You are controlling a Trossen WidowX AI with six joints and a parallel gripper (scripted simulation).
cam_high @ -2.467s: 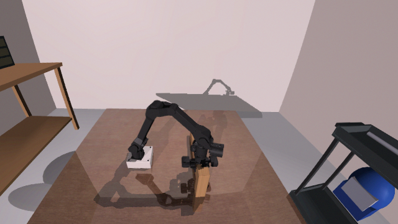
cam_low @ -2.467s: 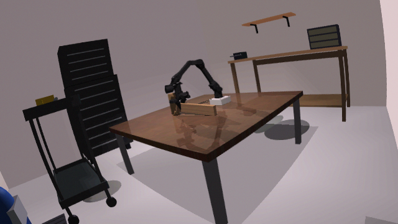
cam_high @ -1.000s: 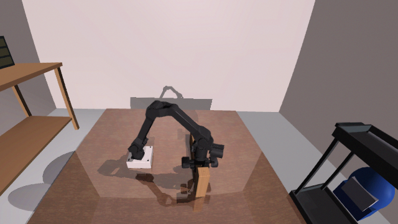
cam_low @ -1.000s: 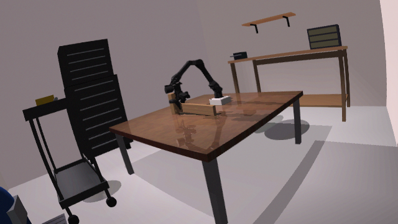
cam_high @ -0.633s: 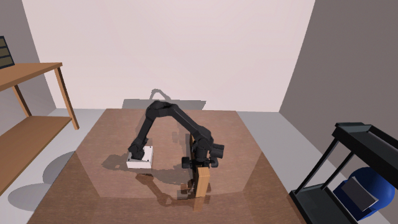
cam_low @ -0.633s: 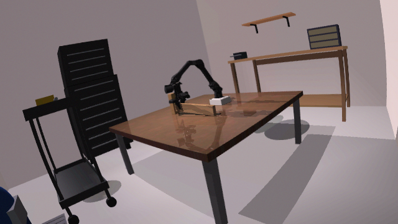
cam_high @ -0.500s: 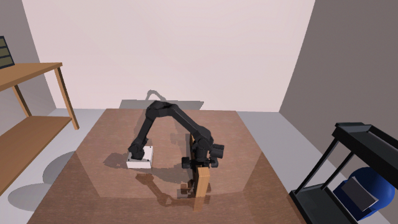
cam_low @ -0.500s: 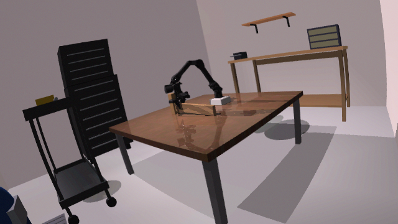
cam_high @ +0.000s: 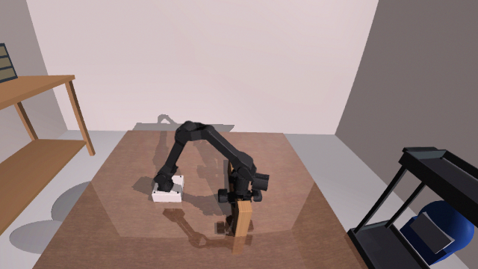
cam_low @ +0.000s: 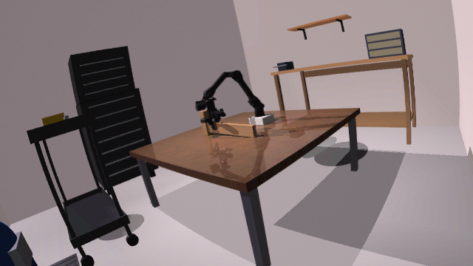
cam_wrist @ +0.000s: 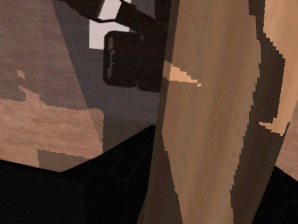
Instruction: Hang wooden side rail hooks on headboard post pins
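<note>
My gripper tip is now 100 mm to the left of the wooden headboard post, 40 mm below it and 20 mm short of it.
</note>
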